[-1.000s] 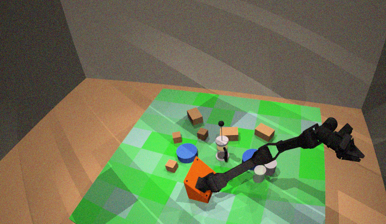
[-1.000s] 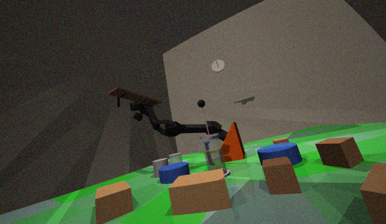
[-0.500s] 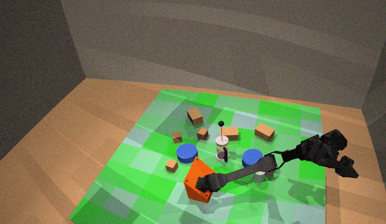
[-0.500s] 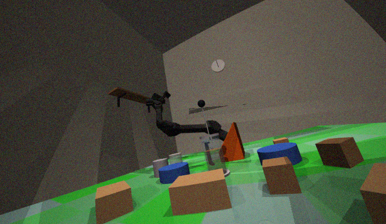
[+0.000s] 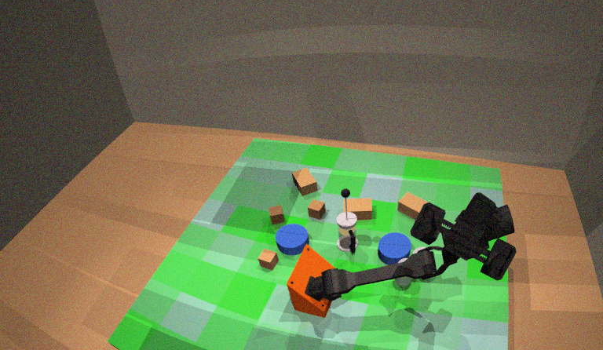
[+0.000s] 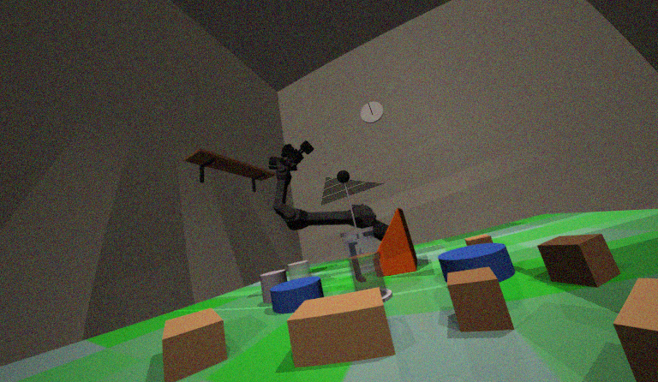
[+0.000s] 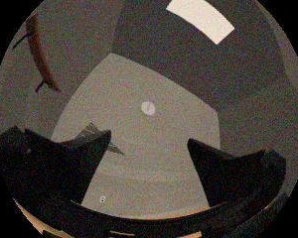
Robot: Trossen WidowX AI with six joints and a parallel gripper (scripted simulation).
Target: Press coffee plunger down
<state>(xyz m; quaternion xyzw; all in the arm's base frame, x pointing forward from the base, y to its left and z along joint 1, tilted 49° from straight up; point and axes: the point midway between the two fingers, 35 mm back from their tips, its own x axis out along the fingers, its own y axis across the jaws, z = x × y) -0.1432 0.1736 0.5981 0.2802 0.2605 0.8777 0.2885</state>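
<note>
Right now my gripper tip is 50 cm above the coffee press, 47 cm short of it and 29 cm to the right of it.
</note>
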